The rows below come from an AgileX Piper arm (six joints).
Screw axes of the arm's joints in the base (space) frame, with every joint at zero. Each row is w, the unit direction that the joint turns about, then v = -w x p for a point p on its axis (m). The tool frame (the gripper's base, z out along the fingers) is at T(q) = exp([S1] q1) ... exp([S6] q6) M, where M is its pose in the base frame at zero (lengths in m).
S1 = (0, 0, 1, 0, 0, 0)
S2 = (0, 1, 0, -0.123, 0, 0)
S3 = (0, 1, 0, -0.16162, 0, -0.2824)
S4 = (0.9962, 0, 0.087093, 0, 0.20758, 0)
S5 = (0, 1, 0, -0.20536, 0, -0.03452)
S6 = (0.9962, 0, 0.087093, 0, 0.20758, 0)
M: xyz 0.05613 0 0.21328 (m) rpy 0 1.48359 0 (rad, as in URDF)
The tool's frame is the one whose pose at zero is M.
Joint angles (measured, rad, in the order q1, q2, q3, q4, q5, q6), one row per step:
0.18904, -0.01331, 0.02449, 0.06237, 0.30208, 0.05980
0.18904, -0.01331, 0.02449, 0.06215, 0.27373, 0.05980
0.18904, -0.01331, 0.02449, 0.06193, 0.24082, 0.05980
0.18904, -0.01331, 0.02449, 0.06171, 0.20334, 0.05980
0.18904, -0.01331, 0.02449, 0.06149, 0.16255, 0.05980
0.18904, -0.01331, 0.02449, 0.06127, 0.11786, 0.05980
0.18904, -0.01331, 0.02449, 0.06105, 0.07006, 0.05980
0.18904, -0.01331, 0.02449, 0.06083, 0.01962, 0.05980
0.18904, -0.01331, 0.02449, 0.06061, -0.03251, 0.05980
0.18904, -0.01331, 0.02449, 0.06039, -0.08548, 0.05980
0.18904, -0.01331, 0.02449, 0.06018, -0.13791, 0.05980
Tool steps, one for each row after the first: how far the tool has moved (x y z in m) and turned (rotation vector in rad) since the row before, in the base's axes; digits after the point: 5 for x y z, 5 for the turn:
0.00056, -0.00005, 0.00252, 0.00523, -0.02781, -0.00178
0.00057, -0.00008, 0.00294, 0.00611, -0.03227, -0.00205
0.00053, -0.00011, 0.00337, 0.00699, -0.03675, -0.00233
0.00043, -0.00015, 0.00368, 0.00762, -0.03999, -0.00252
0.00030, -0.00020, 0.00405, 0.00837, -0.04381, -0.00275
0.00013, -0.00025, 0.00434, 0.00897, -0.04686, -0.00293
-0.00009, -0.00030, 0.00458, 0.00947, -0.04945, -0.00308
-0.00033, -0.00036, 0.00472, 0.00980, -0.05110, -0.00317
-0.00058, -0.00041, 0.00477, 0.00996, -0.05193, -0.00321
-0.00082, -0.00045, 0.00468, 0.00986, -0.05140, -0.00317

